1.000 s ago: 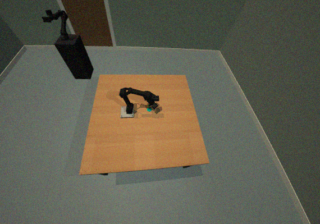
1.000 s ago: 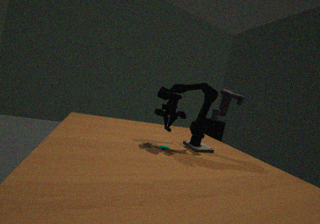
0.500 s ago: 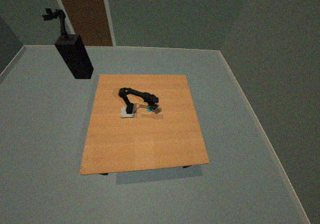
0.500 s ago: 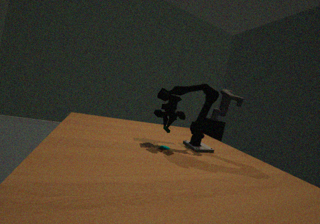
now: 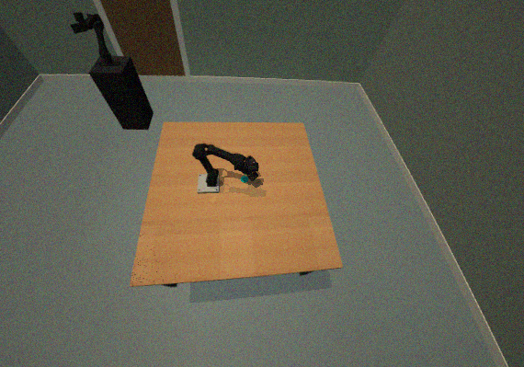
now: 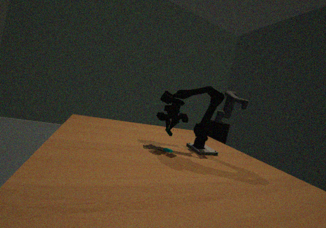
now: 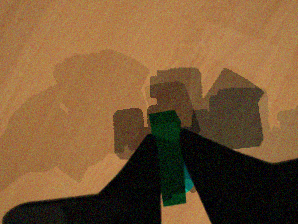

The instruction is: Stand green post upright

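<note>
Now: gripper tip 30 mm past the cyan circle, 10 mm to the left of it and 120 mm above it. Round my gripper tip: green post (10 mm behind, 10 mm to the right, 10 mm below).
</note>
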